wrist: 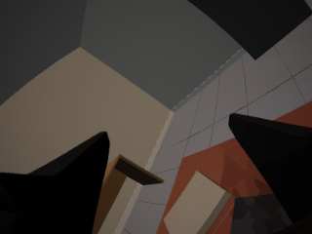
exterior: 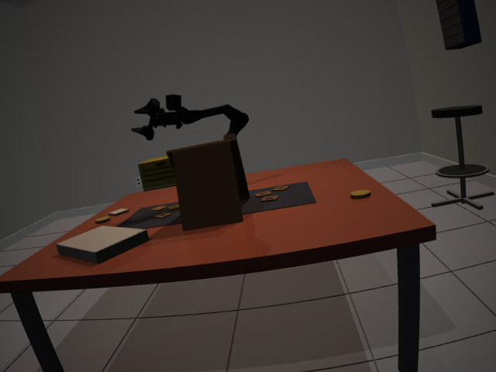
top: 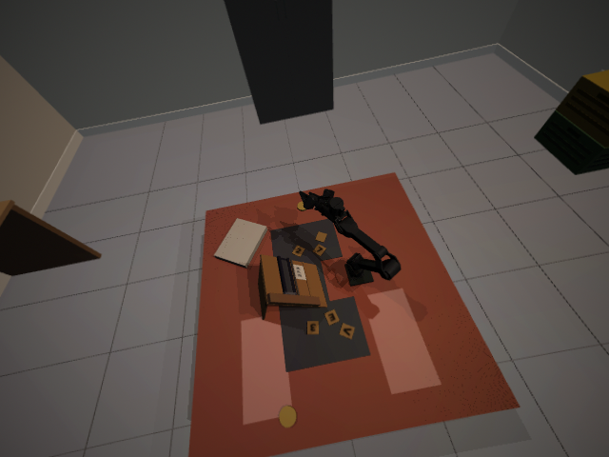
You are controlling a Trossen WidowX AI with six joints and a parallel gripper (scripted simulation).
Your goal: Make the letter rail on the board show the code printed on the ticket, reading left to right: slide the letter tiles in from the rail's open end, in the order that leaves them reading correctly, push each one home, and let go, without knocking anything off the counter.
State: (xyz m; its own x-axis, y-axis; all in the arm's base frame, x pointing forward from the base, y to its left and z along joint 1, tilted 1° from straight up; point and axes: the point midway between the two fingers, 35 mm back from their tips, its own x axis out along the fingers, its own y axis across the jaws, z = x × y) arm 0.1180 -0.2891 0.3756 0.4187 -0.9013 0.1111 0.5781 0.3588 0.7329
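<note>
Now: the tile 39 cm below my gripper tip, 11 cm ahead of it and 6 cm to the left of it. The rest, counted from my gripper tip: book: 40 cm ahead, 38 cm below, 13 cm to the right; then dark mat: 40 cm below, 28 cm to the left, 7 cm ahead; then white ticket: 29 cm below, 23 cm to the left, 15 cm ahead.
</note>
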